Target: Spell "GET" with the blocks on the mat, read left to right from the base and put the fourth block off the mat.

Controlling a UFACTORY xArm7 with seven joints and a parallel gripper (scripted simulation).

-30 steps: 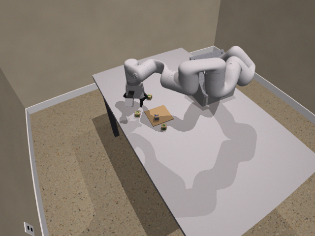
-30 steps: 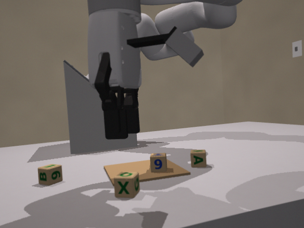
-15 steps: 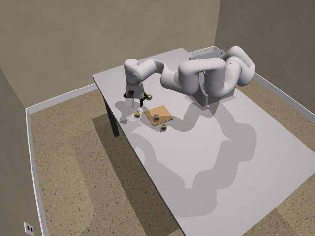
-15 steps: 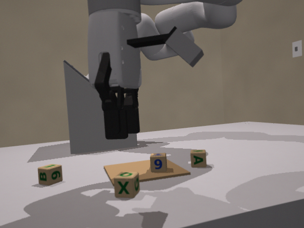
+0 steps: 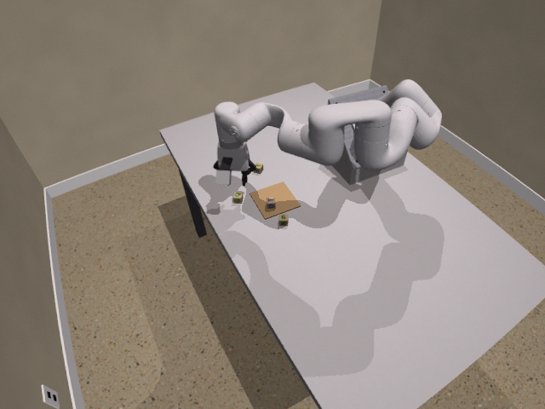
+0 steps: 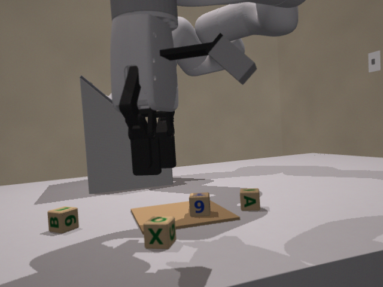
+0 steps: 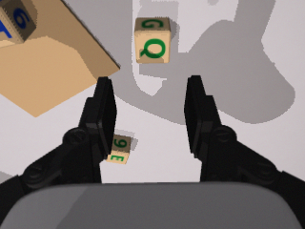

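The wooden block lies 90 mm below my hand. Also, from my hand: tan mat (120 mm behind, 100 mm below, 50 mm to the left).
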